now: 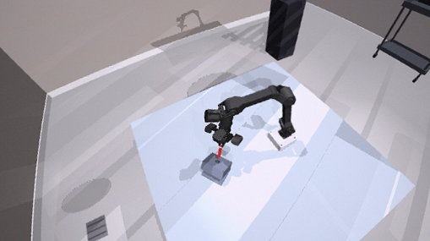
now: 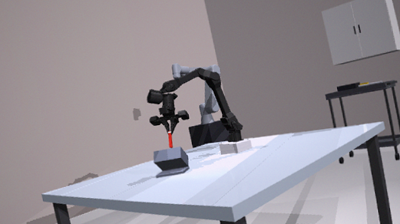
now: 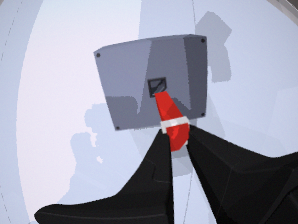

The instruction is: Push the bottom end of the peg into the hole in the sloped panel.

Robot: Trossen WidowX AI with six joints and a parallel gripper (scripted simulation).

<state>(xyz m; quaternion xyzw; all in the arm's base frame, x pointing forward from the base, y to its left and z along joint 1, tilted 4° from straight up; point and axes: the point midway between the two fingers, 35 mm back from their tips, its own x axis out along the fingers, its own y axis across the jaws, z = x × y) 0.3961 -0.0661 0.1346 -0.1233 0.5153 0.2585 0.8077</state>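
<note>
The grey sloped panel lies 50 mm ahead of my gripper tip, 30 mm to the left of it and 110 mm below it. The rest, counted from my gripper tip: red peg 10 mm ahead, 10 mm below.
</note>
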